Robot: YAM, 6 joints.
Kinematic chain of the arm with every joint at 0, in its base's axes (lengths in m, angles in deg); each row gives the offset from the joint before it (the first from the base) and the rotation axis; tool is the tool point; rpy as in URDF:
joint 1: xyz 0 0 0.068 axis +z
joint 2: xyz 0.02 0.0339 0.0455 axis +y
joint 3: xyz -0.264 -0.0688 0 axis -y
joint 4: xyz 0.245 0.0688 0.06 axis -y
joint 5: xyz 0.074 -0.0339 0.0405 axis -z
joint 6: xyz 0.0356 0 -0.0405 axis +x
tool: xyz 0 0 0 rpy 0 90 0
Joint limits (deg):
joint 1: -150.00..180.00
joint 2: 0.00..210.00
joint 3: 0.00..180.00
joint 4: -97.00..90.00
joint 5: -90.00..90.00
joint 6: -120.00..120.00
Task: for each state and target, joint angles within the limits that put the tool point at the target. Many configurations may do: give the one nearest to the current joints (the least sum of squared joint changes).
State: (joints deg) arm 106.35 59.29 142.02 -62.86 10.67 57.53
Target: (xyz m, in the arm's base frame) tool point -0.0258 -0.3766 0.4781
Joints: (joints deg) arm 85.23 26.41 156.95 -64.22 9.10 57.53
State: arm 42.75 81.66 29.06 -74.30 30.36 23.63
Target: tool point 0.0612 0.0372 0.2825
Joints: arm 45.50 43.44 51.13 -94.23 29.59 23.63
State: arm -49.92 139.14 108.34 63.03 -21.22 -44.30
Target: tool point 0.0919 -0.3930 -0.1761
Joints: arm -78.51 173.74 78.76 55.03 -19.29 -44.30
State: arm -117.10 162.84 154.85 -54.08 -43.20 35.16
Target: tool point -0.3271 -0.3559 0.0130
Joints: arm -135.39 162.75 130.00 -73.31 -41.65 35.16
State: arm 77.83 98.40 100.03 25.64 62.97 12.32
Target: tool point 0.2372 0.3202 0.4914
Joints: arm 57.99 102.64 106.19 26.39 61.95 12.32
